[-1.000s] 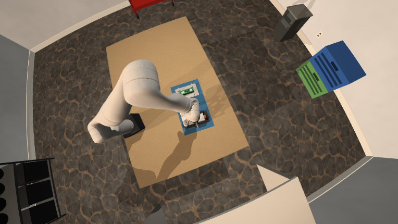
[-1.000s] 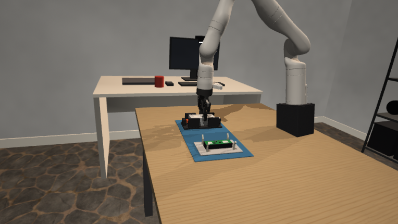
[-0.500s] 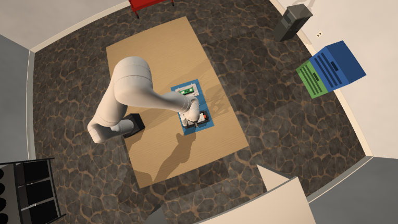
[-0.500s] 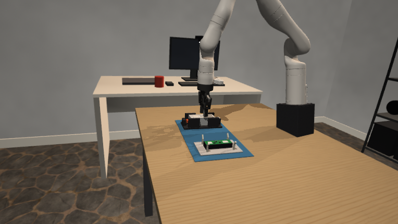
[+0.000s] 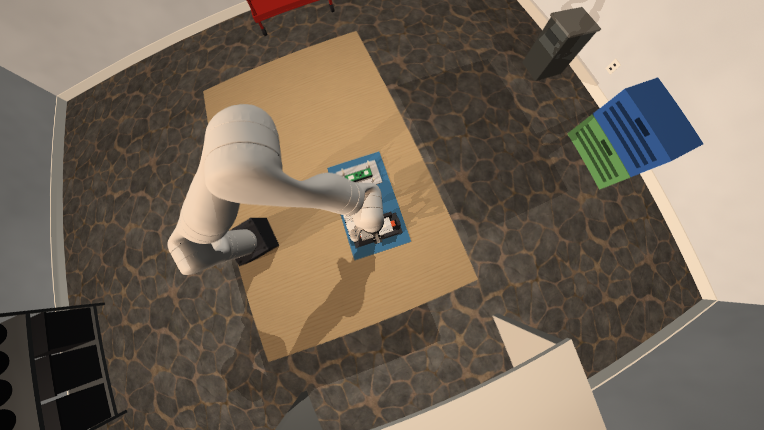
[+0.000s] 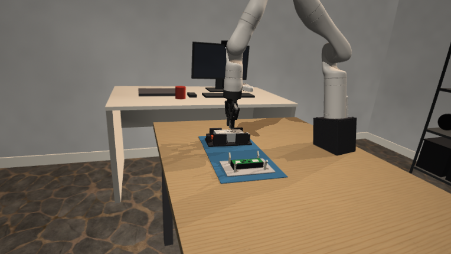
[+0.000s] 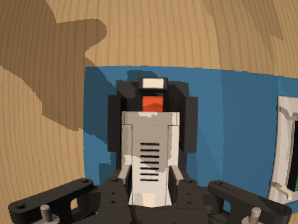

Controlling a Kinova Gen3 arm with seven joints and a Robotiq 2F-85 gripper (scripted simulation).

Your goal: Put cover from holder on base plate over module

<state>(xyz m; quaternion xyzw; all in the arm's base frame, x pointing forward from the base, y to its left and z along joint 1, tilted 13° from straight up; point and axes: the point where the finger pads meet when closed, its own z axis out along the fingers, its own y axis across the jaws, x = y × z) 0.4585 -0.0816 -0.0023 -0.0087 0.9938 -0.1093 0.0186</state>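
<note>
Right now the cover is 60 mm below my hand and 10 mm ahead of it.
</note>
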